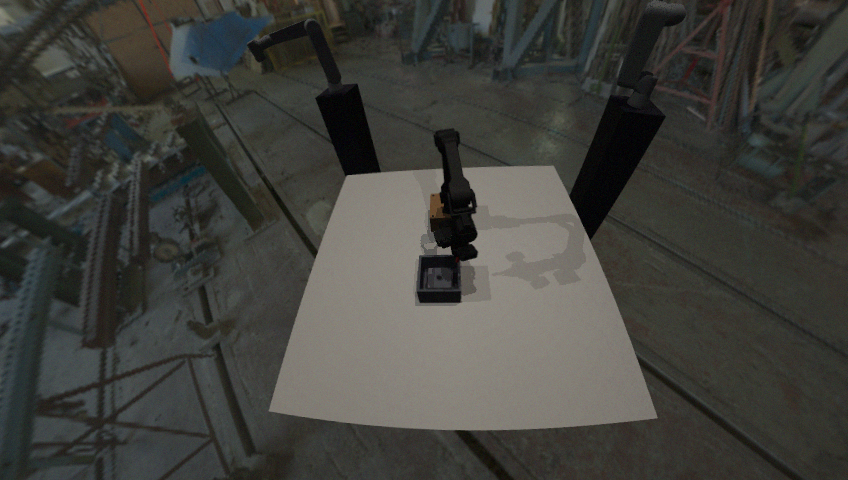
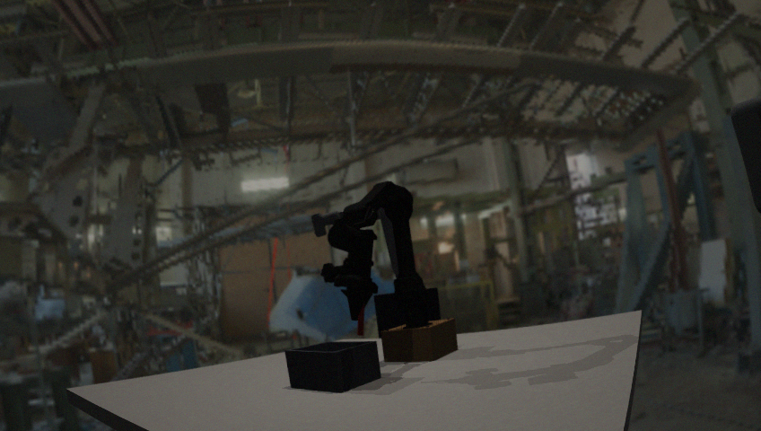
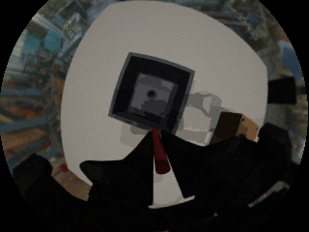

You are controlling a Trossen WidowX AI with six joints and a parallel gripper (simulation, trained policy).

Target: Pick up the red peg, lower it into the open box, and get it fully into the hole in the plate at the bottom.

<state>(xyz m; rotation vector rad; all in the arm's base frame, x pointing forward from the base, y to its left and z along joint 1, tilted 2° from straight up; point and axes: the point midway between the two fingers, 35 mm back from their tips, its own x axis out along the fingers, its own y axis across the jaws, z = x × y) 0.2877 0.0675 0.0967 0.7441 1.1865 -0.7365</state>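
Now: the grey plate 40 mm ahead of my gripper tip, 50 mm to the right of it and 110 mm below it. Also, from my gripper tip: dark box: 40 mm ahead, 50 mm to the right, 130 mm below; red peg: 10 mm behind, 10 mm to the left.
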